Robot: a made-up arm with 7 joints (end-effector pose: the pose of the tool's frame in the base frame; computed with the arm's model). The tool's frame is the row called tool. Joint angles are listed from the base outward.
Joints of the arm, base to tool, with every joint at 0 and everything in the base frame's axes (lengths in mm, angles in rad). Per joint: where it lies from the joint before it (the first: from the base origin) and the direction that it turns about. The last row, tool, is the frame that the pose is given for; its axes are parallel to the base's.
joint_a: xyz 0 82.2 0 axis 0 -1 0
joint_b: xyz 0 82.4 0 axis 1 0 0
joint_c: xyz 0 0 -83.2 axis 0 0 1
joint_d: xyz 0 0 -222.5 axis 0 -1 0
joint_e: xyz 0 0 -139.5 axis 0 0 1
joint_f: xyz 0 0 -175.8 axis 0 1 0
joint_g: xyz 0 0 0 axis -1 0 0
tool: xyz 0 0 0
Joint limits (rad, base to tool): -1.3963..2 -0.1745..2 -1.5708..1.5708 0..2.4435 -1.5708..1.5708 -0.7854..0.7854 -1.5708..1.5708
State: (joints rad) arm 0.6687 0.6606 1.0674 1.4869 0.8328 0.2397 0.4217
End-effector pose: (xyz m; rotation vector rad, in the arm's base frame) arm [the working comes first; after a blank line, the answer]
Working (the frame after each row of the table, in the pose's form):
after joint_a: 0.0000 0.0822 0.0000 0.0000 -0.6687 0.0000
after joint_b: 0.0000 0.1646 0.0000 0.6354 -0.6438 0.2207
after joint_c: 0.0407 0.2157 -0.0515 0.2344 -0.9370 1.2096
after joint_d: 0.1497 0.3522 -0.1894 1.2250 -2.1771 0.9043
after joint_e: 0.1617 0.4555 -0.0964 0.2611 -2.7081 1.1902
after joint_f: 0.1768 0.5857 0.0207 0.1100 -2.5010 1.1412
after joint_g: 0.1768 0.5857 0.0207 -0.0062 -2.6788 0.5913

0.1768 0.5857 0.0207 -0.0062 -2.6788 0.5913
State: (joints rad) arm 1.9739 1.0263 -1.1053 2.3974 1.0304 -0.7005 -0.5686
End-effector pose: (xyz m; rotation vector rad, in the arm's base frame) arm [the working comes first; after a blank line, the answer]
Working (the frame after each row of the table, in the pose's form):
after joint_a: 0.0000 0.0822 0.0000 0.0000 -1.9739 0.0000
after joint_b: 0.0000 0.1646 0.0000 0.6602 -1.7732 0.9992
after joint_c: 0.0396 0.2358 0.0169 1.4049 -1.0943 0.2216
after joint_d: 0.1457 0.4261 0.0621 -0.8653 2.0894 1.4817
after joint_e: 0.1466 0.2946 0.1086 -0.2996 -2.4317 -1.7180
after joint_f: 0.1477 0.1288 0.1672 0.8078 2.1898 1.4014
after joint_g: 0.1477 0.1288 0.1672 0.9855 2.6219 0.7682

0.1477 0.1288 0.1672 0.9855 2.6219 0.7682
